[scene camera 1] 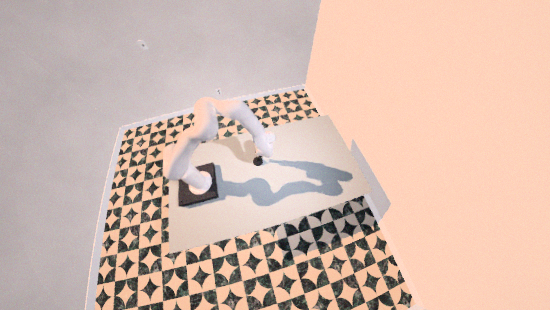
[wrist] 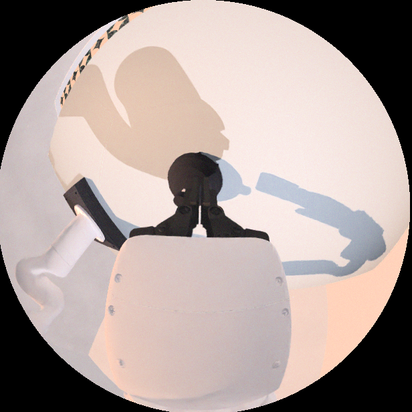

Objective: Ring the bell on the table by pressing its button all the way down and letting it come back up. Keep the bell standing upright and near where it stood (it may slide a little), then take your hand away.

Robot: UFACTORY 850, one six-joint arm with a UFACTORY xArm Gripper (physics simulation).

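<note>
The bell (scene camera 1: pixel 257 161) (wrist: pixel 186 169) is a dark dome standing upright on the pale table (scene camera 1: pixel 220 225) (wrist: pixel 305 110). A small dark knob with a bright spot, which looks like its button (wrist: pixel 179 198), shows at the dome's lower left in the wrist view. My gripper (wrist: pixel 200 188) is shut and empty. Its black fingertips overlap the right part of the dome in the wrist view, to the right of the knob. Whether they touch the bell is unclear, and how far down the button stands cannot be told. In the scene view the white hand is right over the bell and the fingers are hard to make out.
The dark base plate (scene camera 1: pixel 183 199) (wrist: pixel 95 212) of the arm stands on the table to the left. Shadows of the arm and bell fall across the table. A peach wall (scene camera 1: pixel 440 125) rises beyond the table's right side, and a grey wall (scene camera 1: pixel 100 75) stands behind.
</note>
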